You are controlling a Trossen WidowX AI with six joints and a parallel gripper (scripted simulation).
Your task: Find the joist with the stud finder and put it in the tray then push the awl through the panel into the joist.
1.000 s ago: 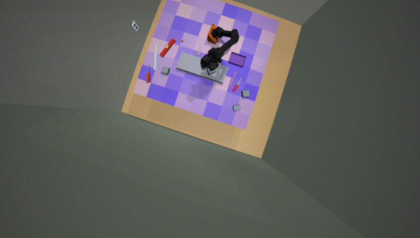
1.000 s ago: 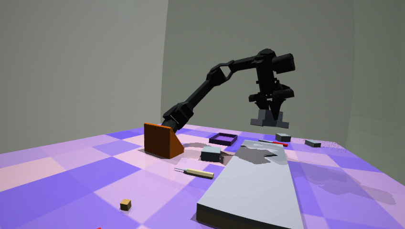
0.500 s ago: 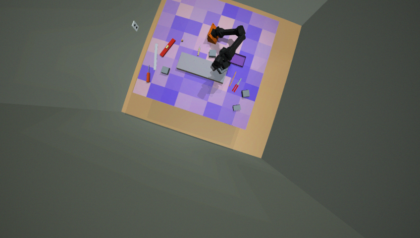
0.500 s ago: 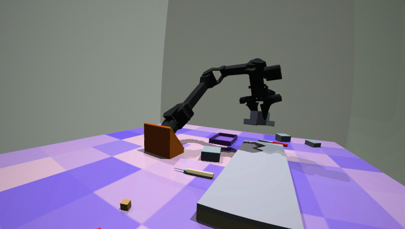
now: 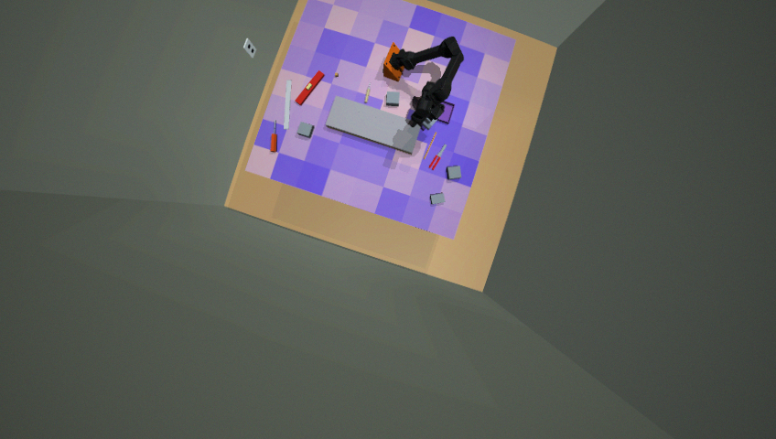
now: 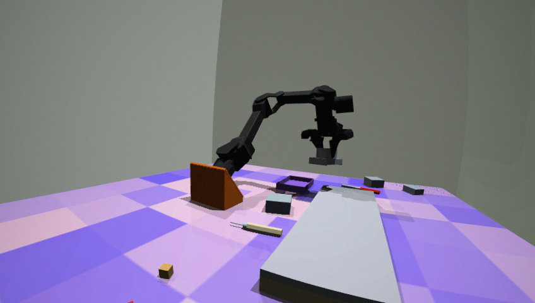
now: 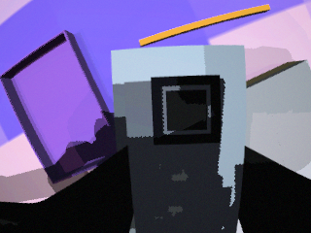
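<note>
My gripper tip is now 13 cm past the purple tray, 5 cm to the right of it and 13 cm above it. Also, from my gripper tip: stud finder light: 1 cm ahead, 2 cm to the left, 3 cm above; then stud finder: 1 cm to the left, 2 cm above; then awl: 8 cm behind, 38 cm to the right, 13 cm below.
</note>
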